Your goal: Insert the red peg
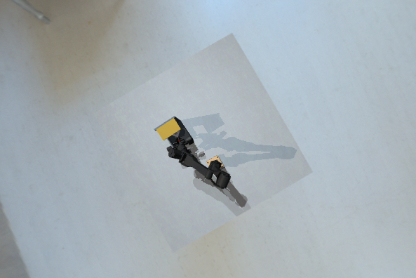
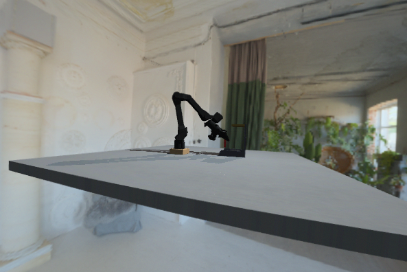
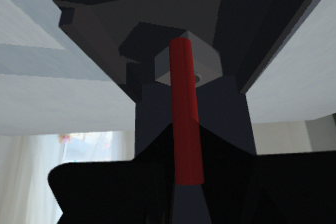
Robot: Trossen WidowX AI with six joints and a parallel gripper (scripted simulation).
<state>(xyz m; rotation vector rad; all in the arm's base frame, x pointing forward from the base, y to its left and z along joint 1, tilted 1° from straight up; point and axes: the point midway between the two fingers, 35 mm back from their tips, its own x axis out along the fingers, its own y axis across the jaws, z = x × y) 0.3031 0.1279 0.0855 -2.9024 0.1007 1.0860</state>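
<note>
Right now my gripper tip is 11 cm short of the back wall, 1 cm to the right of it and 1 cm below it. The rest, counted from my gripper tip: red peg (3 cm behind, 1 cm below); yellow roof (6 cm ahead, 1 cm to the left, 11 cm above).
</note>
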